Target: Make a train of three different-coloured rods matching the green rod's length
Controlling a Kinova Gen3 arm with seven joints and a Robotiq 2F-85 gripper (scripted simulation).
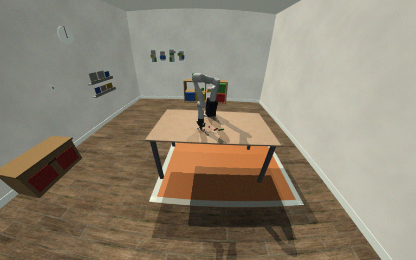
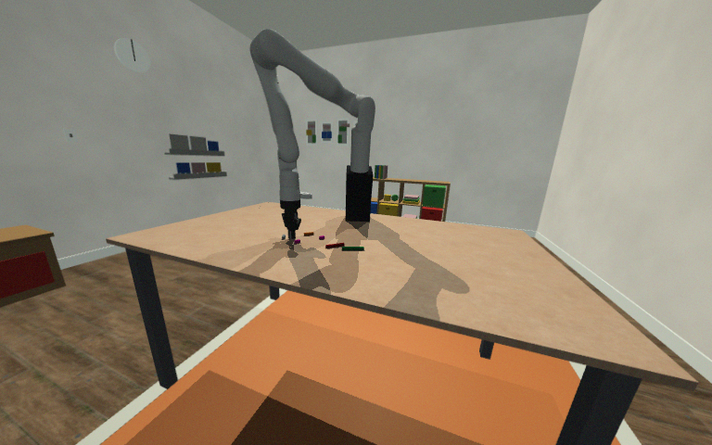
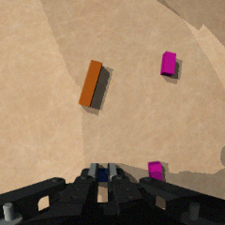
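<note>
The grey rod is 40 mm to the right of my hand and 10 mm below it. From my hand the other things lie so: red rod (190 mm to the left, 10 mm below, 10 mm ahead); blue rod (10 mm below); orange rod (70 mm behind, 30 mm to the left, 10 mm below).
</note>
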